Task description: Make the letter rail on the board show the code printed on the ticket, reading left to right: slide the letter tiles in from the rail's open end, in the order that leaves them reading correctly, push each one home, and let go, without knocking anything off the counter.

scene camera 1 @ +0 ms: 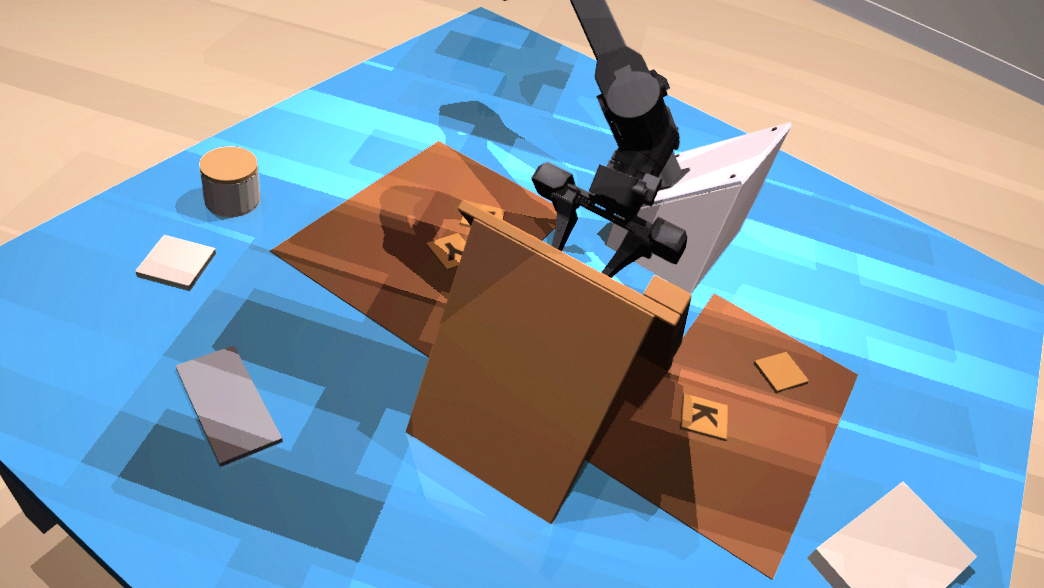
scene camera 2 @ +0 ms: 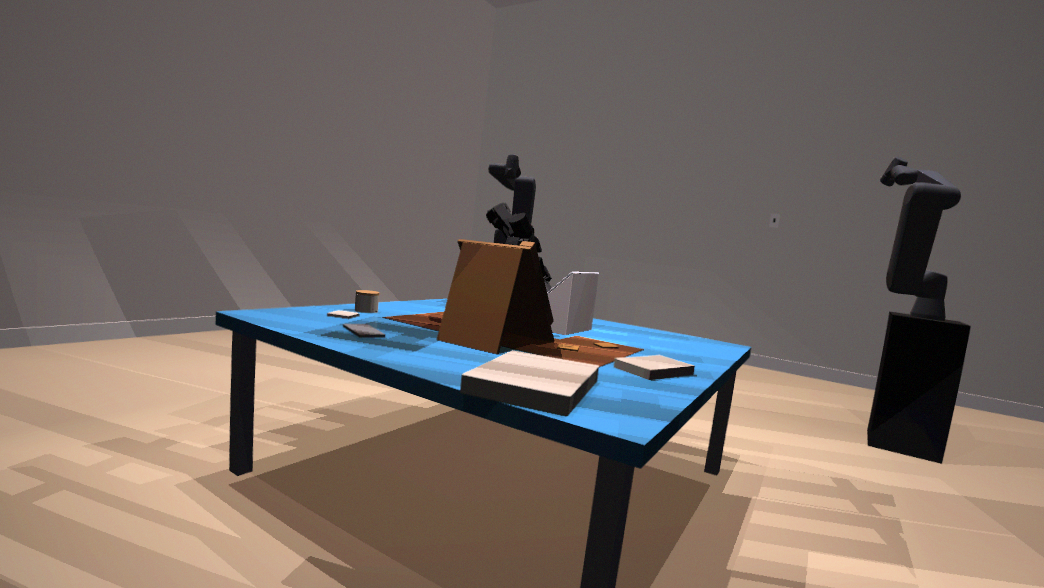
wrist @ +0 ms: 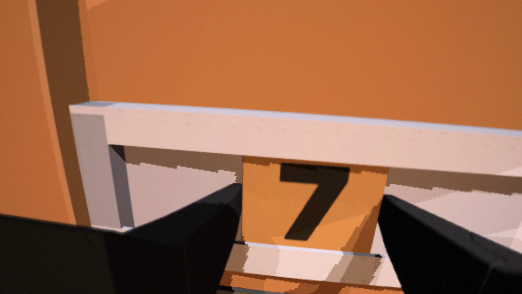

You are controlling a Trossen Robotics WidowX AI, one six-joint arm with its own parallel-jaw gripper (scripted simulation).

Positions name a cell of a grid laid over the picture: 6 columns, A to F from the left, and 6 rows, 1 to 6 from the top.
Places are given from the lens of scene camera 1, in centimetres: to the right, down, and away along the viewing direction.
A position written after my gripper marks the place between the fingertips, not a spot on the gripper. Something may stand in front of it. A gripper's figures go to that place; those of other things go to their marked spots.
my gripper (scene camera 1: D3): 6, -2, 85
grey card (scene camera 1: B5): -32, 14, 84
white card (scene camera 1: A3): -46, -4, 99
brown board (scene camera 1: D4): 1, 5, 76
The marked spots on the brown board and the white card are 54 cm apart.
